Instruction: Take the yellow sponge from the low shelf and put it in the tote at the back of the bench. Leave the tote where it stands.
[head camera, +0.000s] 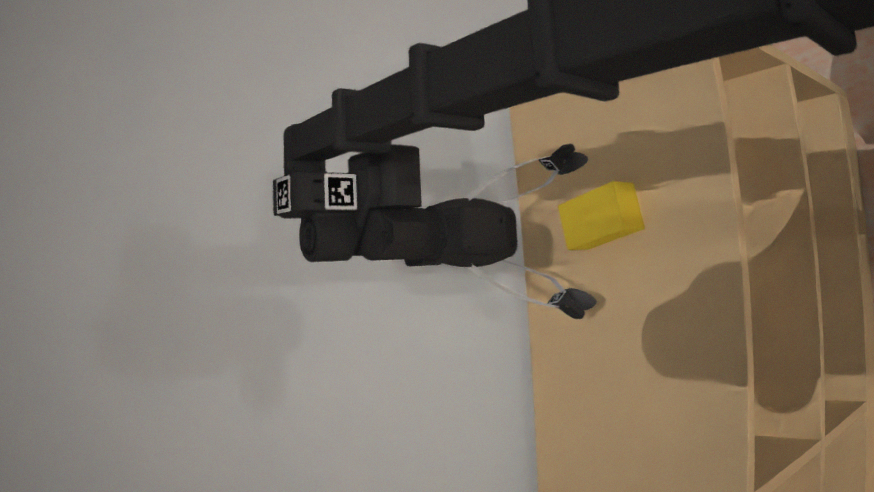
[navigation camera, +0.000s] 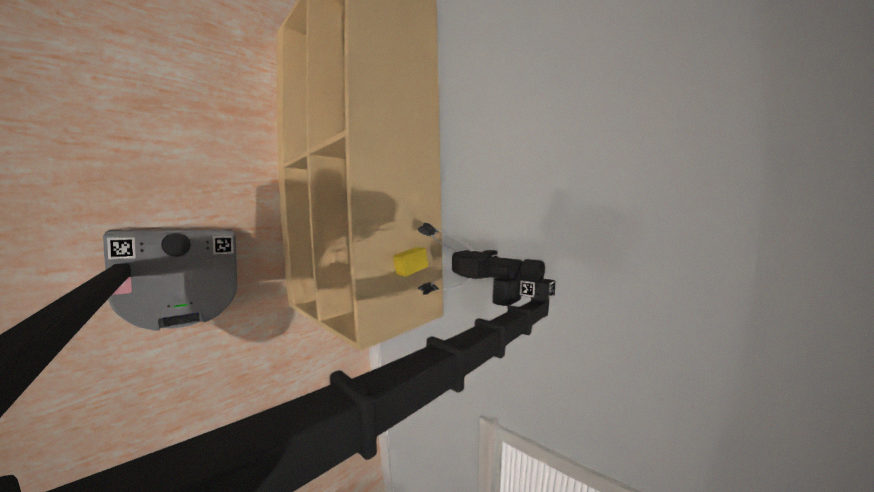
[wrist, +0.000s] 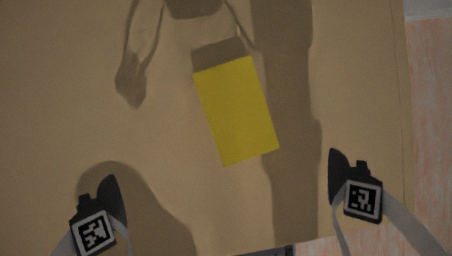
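Pixels of known places: gripper, fingertip midpoint: (head camera: 586, 230) (navigation camera: 420, 258); robot's base, link origin: (navigation camera: 176, 243).
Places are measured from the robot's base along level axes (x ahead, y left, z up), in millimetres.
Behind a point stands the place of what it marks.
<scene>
The yellow sponge (head camera: 596, 216) @(z 655, x -42, y -559 mm) (navigation camera: 411, 261) @(z 655, x -40, y -550 mm) (wrist: 235, 112) is a plain block lying on the flat top of the low tan shelf (head camera: 642, 433) @(z 611, x 247, y -522 mm) (navigation camera: 394, 73) @(z 610, x 541, y -505 mm) (wrist: 45, 75). My gripper (head camera: 571, 231) @(z 721, x -22, y -522 mm) (navigation camera: 427, 258) @(z 721, x -22, y -522 mm) (wrist: 225, 181) @(z 721, x -22, y -522 mm) is open, with nothing between its fingers. It points down over the shelf top near the wall side. In the wrist view the sponge lies beyond the fingertips, turned at a slight angle, within the width between the two fingers and apart from both. The gripper's shadow falls on the shelf top. The tote and the bench do not show in these views.
My extended arm (head camera: 489, 79) @(z 1069, x -92, y -288 mm) (navigation camera: 422, 372) @(z 1069, x -84, y -183 mm) reaches across to the grey wall (head camera: 183, 152) @(z 1106, x -138, y -800 mm) (navigation camera: 672, 152) @(z 1281, x 250, y -771 mm) behind the shelf. Open compartments face my base (navigation camera: 201, 268) @(z 159, x -76, y -65 mm), which stands on the pinkish floor (navigation camera: 152, 122) @(z 0, x 416, y 69 mm). A pale frame (navigation camera: 489, 449) @(z 821, x -777, y -804 mm) is on the wall beyond the arm.
</scene>
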